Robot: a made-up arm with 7 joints.
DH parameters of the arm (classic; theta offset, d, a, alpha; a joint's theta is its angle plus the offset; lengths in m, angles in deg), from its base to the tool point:
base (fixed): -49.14 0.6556 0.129 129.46
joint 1: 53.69 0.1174 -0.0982 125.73
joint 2: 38.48 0.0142 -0.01 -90
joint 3: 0 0.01 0.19 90
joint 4: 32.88 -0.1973 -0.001 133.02
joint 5: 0 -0.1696 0.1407 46.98
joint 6: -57.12 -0.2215 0.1 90
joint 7: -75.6 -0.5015 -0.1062 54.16
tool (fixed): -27.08 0.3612 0 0
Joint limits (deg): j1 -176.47..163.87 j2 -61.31..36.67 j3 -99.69..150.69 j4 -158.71..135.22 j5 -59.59..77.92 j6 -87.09..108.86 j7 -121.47..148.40
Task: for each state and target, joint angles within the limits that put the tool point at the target. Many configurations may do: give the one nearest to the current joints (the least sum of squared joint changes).
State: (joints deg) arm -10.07 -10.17 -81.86 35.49 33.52 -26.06 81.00
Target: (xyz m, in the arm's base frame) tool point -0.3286 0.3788 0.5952
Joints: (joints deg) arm -28.74 -32.66 -99.69 4.01 77.92 -27.20 78.61
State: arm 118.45 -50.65 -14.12 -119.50 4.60 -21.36 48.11
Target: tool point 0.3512 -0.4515 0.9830
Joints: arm 119.33 -61.31 -39.38 -126.18 23.93 -19.43 60.89
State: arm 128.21 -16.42 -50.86 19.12 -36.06 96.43 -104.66
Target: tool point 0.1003 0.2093 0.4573
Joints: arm 161.47 -56.19 -23.96 -1.65 -32.42 100.52 -106.86
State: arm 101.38 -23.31 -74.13 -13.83 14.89 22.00 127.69
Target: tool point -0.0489 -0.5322 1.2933
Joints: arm 113.78 -30.40 -48.84 -3.03 5.87 21.50 129.26
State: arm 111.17 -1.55 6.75 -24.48 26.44 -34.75 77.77
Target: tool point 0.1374 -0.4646 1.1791
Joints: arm 102.27 0.26 -20.10 -24.87 35.51 -34.60 83.75
